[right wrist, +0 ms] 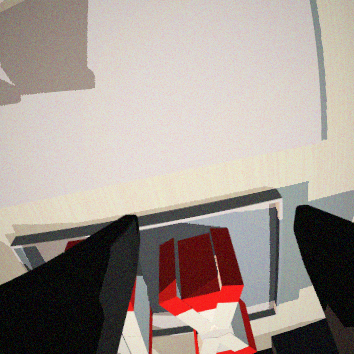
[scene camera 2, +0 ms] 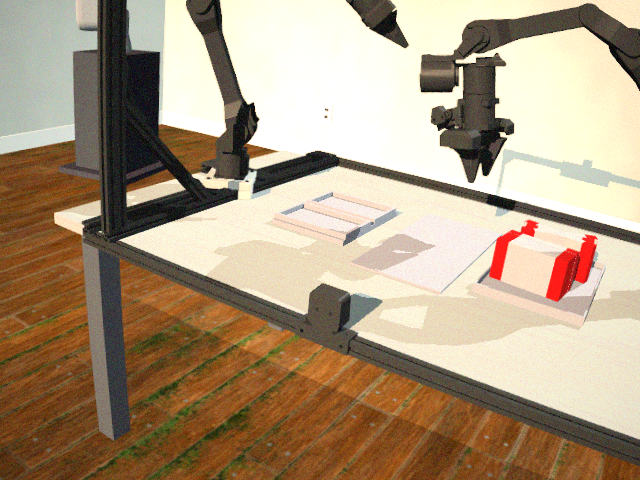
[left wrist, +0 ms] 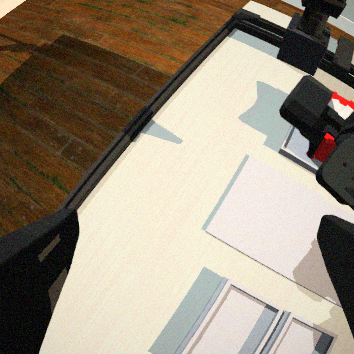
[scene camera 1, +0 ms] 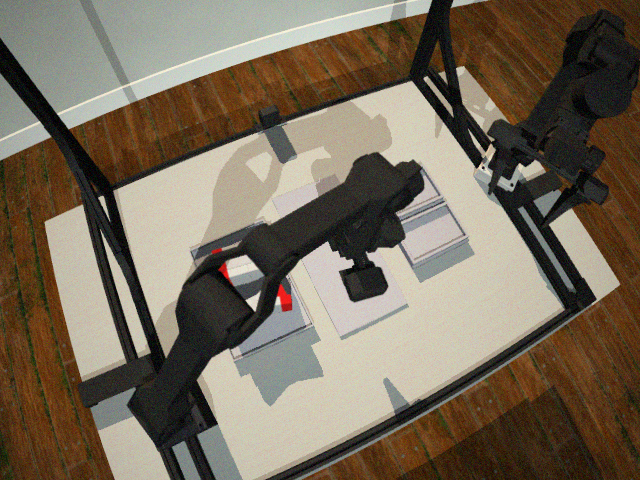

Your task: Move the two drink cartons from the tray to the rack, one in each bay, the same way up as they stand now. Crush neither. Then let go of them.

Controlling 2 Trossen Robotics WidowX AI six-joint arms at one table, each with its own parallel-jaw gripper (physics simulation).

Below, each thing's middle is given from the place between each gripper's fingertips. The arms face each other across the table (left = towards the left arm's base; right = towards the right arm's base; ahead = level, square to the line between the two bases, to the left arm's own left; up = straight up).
Right now my right hand is 100 mm past the grey tray (scene camera 1: 278, 327), 150 mm to the left of it and 120 mm above it. Also, from my right hand: pale grey mat (scene camera 2: 433, 252): 60 mm behind, 50 mm to the left, 130 mm below.
My left gripper is now 340 mm above the pale grey mat, 190 mm past it and 140 mm to the left of it. Also, from my left hand: grey tray (340 mm to the right, 330 mm below, 240 mm behind).
